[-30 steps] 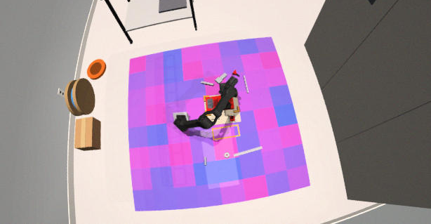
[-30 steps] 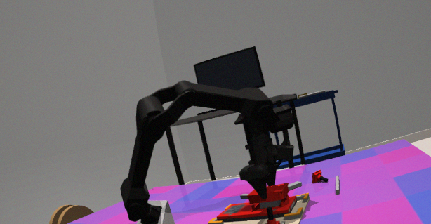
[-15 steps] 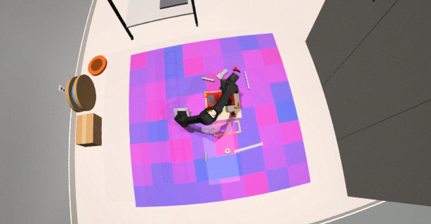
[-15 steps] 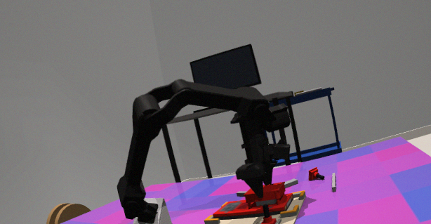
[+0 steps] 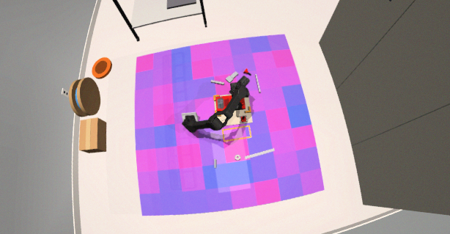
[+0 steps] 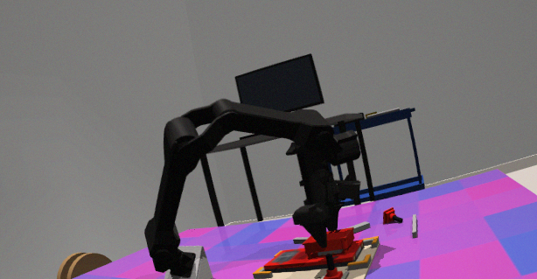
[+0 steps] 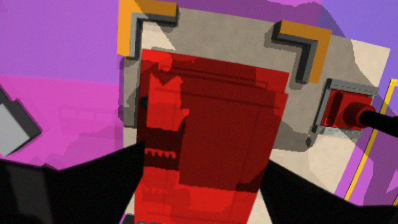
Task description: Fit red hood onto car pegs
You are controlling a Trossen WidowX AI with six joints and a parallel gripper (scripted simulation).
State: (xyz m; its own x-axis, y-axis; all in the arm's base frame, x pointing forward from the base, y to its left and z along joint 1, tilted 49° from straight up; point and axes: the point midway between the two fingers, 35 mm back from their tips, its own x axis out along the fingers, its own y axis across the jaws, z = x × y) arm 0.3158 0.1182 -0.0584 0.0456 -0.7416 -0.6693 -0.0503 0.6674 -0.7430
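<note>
The beige jig plate lies 40 mm below my gripper tip, 30 mm to the right of it and 20 mm behind it. Also, from my gripper tip: red hood 10 mm above; then wheel 390 mm to the right, 40 mm below, 10 mm behind.
</note>
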